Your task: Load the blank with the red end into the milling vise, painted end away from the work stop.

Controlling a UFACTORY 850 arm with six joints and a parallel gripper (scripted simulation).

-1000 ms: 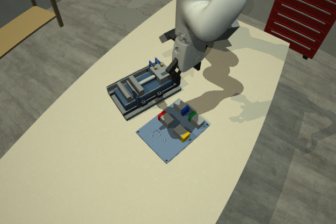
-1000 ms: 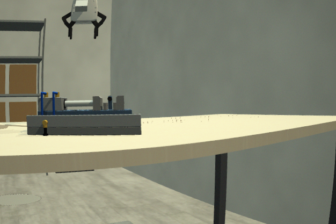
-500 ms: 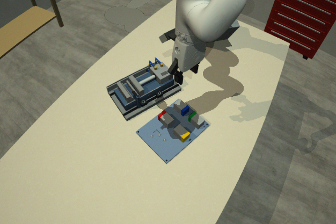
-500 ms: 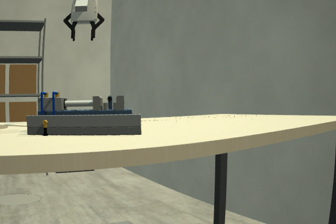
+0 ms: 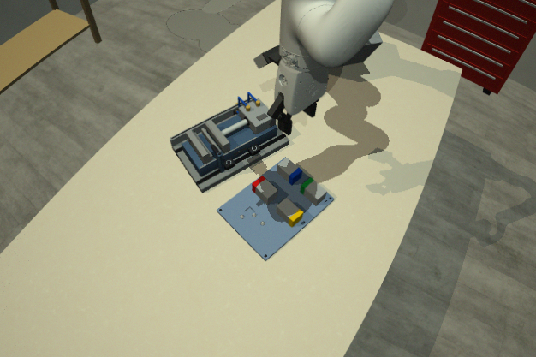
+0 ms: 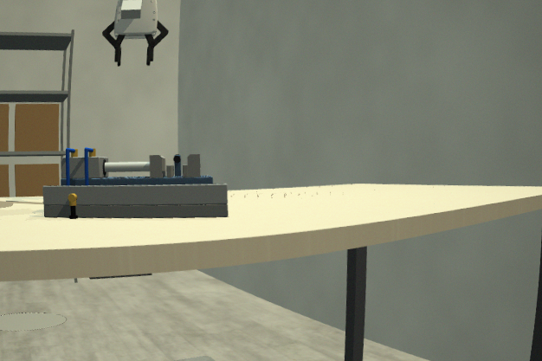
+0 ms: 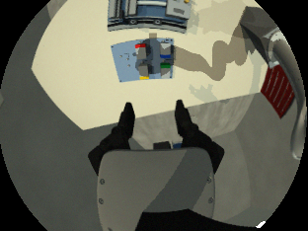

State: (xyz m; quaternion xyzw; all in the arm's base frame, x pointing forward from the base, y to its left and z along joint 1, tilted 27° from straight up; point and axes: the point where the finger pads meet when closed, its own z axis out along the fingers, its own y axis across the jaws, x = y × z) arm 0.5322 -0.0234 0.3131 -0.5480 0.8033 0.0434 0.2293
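Right now the red-ended blank is 3 cm ahead of my hand, 6 cm to the right of it and 29 cm below it. The rest, counted from my hand: yellow-ended blank (5 cm ahead, 3 cm to the left, 29 cm below); blue-ended blank (6 cm behind, 3 cm to the right, 29 cm below); green-ended blank (3 cm behind, 6 cm to the left, 29 cm below).
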